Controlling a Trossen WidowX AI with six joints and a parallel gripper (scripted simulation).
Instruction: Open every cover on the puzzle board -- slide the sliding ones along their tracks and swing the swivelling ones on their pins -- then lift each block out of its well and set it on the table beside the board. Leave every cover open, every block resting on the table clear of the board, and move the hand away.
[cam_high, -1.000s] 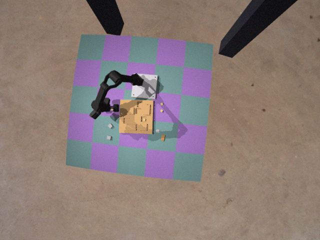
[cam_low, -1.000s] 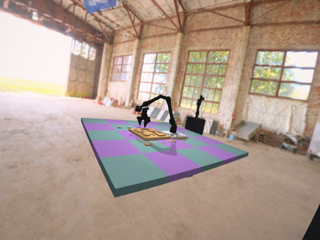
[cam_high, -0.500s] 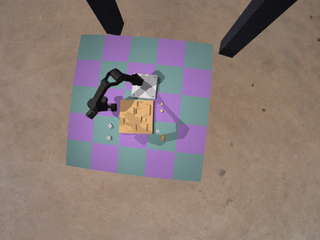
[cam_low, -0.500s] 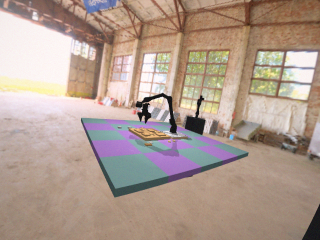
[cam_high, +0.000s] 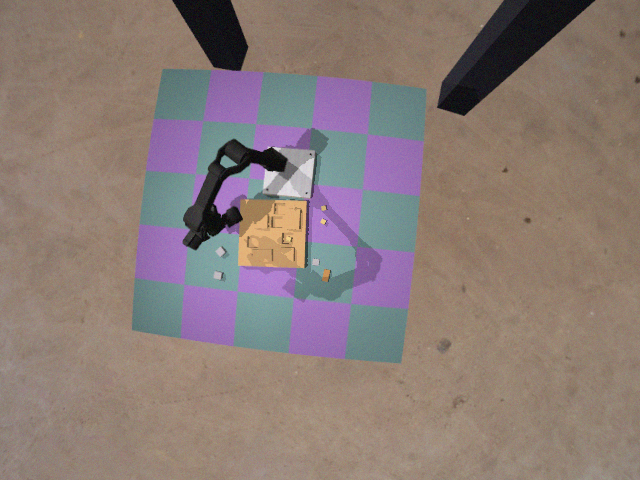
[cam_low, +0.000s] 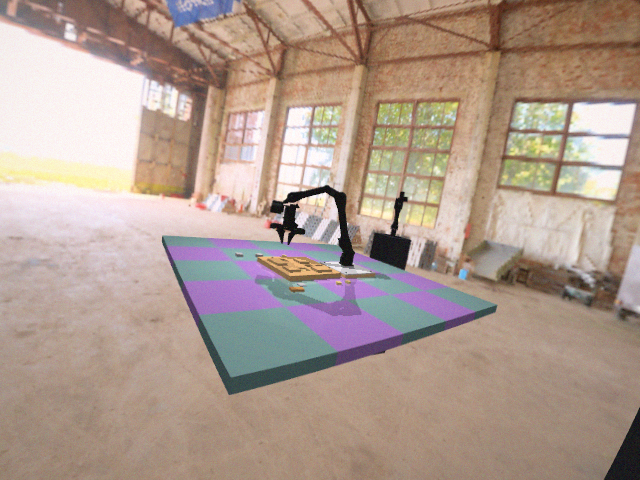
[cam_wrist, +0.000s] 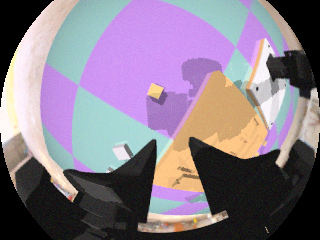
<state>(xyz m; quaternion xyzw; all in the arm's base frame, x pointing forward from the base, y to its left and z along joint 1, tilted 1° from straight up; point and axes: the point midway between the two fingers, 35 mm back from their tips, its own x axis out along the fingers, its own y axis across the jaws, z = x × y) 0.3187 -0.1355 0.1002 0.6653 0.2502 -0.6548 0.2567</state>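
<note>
The orange puzzle board is 20 cm to the left of my gripper tip, 6 cm below it and 1 cm behind it. From my gripper tip the other things lie so: orange block: 46 cm to the left, 11 cm ahead, 8 cm below.
</note>
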